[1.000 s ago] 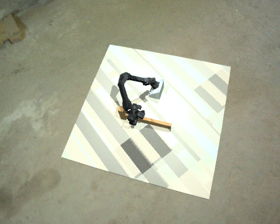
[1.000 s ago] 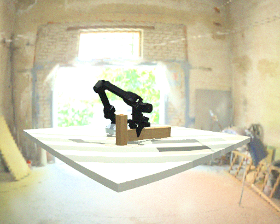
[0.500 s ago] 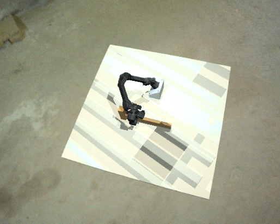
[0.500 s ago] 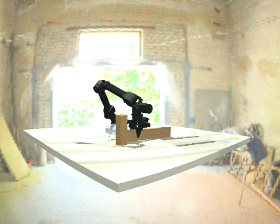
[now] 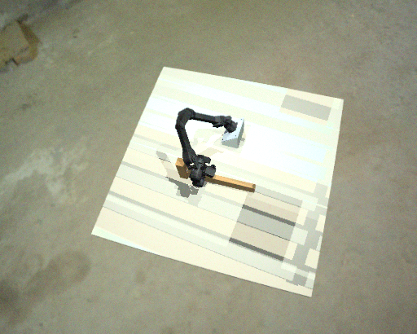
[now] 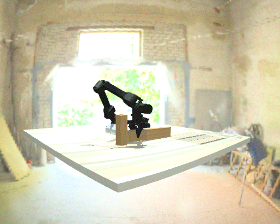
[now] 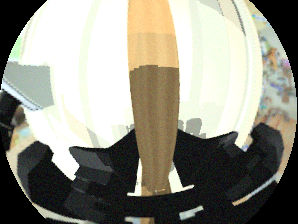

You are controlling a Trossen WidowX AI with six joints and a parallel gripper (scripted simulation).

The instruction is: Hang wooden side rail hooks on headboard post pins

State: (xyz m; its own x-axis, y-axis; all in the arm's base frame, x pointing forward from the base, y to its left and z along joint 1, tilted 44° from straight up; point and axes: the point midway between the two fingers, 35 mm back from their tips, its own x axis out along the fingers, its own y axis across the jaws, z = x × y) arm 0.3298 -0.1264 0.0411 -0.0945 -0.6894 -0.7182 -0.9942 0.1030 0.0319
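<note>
My gripper tip is now 120 mm to the left of the wooden headboard post, 50 mm below it and 10 mm past it.
</note>
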